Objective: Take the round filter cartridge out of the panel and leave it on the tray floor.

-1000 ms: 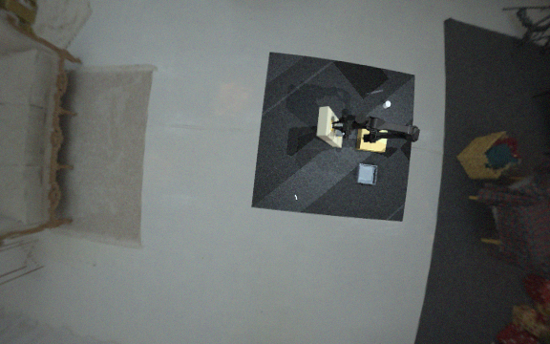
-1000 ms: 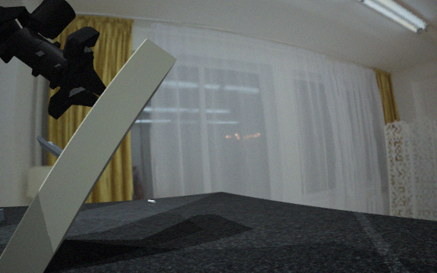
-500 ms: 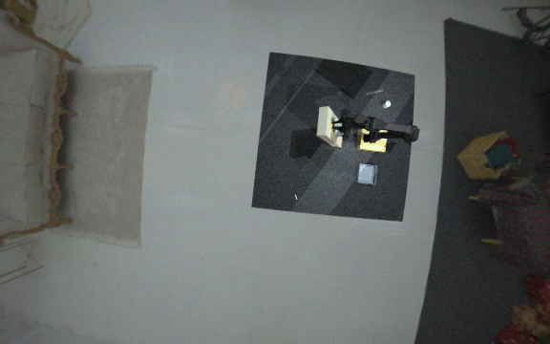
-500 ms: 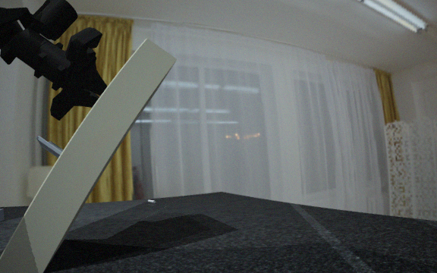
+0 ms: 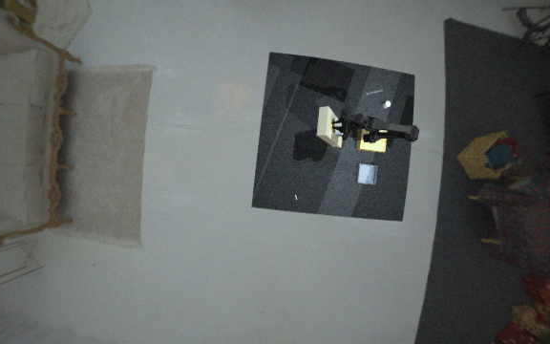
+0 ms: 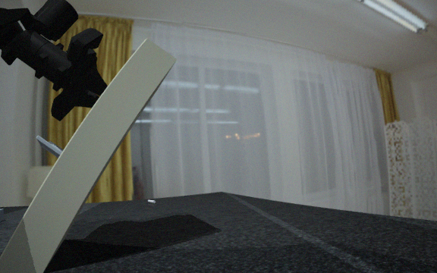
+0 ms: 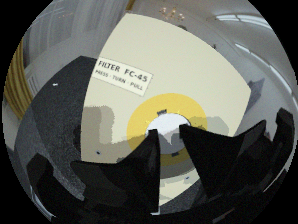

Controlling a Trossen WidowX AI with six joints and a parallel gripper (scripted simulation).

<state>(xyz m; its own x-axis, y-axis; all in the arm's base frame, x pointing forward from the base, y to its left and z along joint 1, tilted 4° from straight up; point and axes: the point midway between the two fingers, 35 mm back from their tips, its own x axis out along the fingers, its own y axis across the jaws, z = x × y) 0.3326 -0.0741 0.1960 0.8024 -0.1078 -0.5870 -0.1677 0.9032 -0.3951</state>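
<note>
Right now the white filter cartridge is 10 mm below my gripper tip and 10 mm ahead of it. From my gripper tip the other things lie so: cream service panel (80 mm below, 40 mm behind, 10 mm to the left); then pale blue tray (360 mm behind, 350 mm to the left, 240 mm below).
</note>
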